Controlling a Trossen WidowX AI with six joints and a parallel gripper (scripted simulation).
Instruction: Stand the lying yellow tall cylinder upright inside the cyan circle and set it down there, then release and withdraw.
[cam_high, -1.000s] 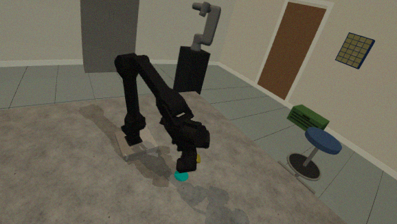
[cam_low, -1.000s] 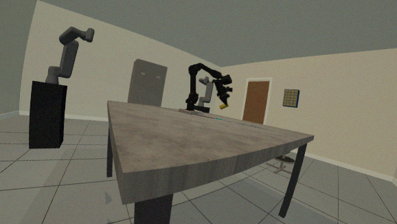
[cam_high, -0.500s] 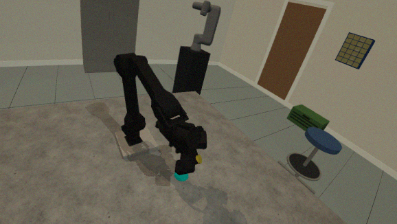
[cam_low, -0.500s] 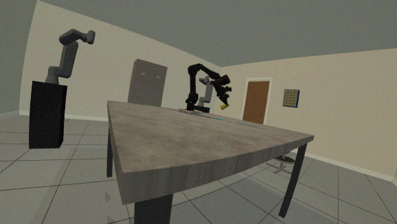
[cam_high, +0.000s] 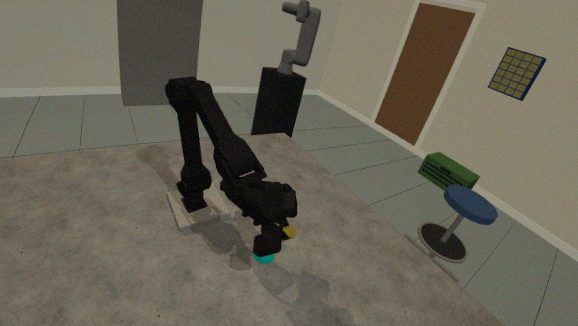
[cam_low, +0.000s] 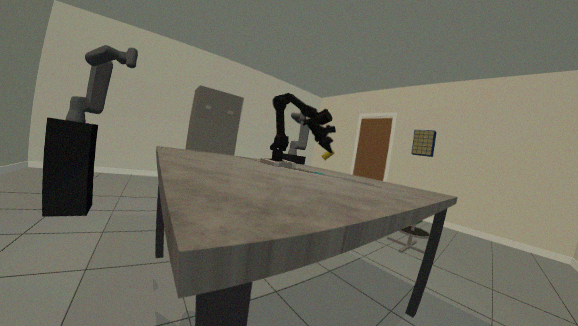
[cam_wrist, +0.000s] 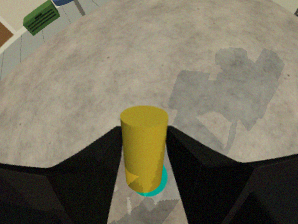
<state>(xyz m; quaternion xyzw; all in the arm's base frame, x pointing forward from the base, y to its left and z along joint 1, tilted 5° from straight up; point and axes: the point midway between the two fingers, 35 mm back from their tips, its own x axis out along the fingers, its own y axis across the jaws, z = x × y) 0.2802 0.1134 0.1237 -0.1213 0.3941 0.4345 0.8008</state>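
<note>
The cyan circle lies 12 cm below my gripper tip, 4 cm behind it and 2 cm to the right of it. Round my gripper tip: yellow tall cylinder (1 cm to the right, 1 cm below, 1 cm behind).
</note>
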